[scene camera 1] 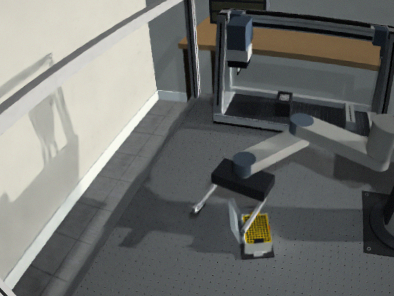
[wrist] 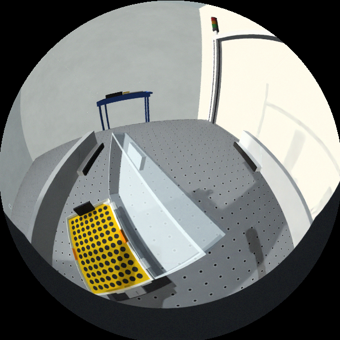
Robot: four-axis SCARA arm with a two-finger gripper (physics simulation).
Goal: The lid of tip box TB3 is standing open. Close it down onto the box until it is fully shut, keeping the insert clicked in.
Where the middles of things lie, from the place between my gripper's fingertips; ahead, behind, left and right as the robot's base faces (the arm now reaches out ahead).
I see the clear lid (wrist: 168,229) 4 cm behind my hand, 4 cm to the right of it and 4 cm below it.
